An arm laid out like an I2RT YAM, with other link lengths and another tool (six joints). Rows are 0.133 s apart.
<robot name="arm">
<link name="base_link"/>
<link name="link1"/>
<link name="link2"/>
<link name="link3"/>
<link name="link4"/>
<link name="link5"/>
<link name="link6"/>
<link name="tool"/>
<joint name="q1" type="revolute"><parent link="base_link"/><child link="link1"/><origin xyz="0 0 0.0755" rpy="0 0 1.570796"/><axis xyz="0 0 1"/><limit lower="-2.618" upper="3.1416"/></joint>
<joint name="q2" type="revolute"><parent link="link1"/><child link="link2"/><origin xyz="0.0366 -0.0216 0.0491" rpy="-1.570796 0 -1.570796"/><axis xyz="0 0 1"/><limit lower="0" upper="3.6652"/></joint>
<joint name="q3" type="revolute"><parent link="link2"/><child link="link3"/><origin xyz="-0.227 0 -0.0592" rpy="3.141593 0 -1.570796"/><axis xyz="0 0 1"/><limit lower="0" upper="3.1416"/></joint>
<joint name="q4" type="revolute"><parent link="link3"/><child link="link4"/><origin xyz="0.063 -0.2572 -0.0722" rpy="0 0 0"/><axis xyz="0 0 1"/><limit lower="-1.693" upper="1.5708"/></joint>
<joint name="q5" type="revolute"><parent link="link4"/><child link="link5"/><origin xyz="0.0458 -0.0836 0.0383" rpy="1.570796 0 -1.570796"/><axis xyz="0 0 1"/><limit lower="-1.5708" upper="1.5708"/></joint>
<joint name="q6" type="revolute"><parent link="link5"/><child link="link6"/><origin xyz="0.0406 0 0.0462" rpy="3.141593 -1.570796 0"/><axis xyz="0 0 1"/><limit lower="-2.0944" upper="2.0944"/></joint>
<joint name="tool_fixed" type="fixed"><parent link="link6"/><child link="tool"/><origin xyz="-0.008 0.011 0.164" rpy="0.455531 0 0.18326"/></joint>
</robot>
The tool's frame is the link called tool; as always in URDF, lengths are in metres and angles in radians.
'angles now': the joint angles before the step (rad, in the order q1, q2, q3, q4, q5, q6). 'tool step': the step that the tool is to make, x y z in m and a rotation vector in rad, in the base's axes. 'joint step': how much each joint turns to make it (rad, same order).
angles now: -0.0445, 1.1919, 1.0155, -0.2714, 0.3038, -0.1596
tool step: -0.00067, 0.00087, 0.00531, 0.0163, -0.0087, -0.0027
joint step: 0.0000, -0.0046, 0.0138, -0.0154, -0.0048, 0.0170
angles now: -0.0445, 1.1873, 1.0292, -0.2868, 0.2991, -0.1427
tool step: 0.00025, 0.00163, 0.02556, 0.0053, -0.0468, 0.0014
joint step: 0.0030, -0.0153, 0.0429, -0.0139, -0.0015, 0.0077
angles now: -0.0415, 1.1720, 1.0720, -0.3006, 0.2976, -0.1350
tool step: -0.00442, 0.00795, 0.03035, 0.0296, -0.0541, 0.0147
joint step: 0.0108, -0.0306, 0.0508, -0.0368, -0.0153, 0.0291
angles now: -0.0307, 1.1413, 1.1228, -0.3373, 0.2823, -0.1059
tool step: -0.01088, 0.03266, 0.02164, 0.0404, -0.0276, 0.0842
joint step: 0.0549, -0.0506, 0.0338, -0.0644, -0.0413, 0.0291
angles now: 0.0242, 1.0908, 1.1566, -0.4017, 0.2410, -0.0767
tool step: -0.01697, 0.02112, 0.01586, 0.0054, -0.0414, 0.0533
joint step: 0.0478, -0.0812, -0.0260, -0.0140, -0.0063, 0.0016
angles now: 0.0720, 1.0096, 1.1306, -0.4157, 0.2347, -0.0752
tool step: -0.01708, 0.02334, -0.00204, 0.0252, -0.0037, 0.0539
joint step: 0.0598, -0.0722, -0.0444, -0.0275, -0.0015, 0.0260
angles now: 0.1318, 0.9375, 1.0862, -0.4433, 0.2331, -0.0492
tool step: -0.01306, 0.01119, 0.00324, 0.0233, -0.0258, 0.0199
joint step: 0.0399, -0.0631, -0.0415, 0.0016, 0.0139, 0.0247
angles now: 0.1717, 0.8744, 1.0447, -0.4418, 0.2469, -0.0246
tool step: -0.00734, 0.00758, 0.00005, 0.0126, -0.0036, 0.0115
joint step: 0.0307, -0.0276, -0.0138, -0.0122, 0.0154, 0.0170
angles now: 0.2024, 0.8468, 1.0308, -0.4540, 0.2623, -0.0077
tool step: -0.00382, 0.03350, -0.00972, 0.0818, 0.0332, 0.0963
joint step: 0.0535, 0.0075, -0.0031, -0.0199, -0.0656, 0.0735
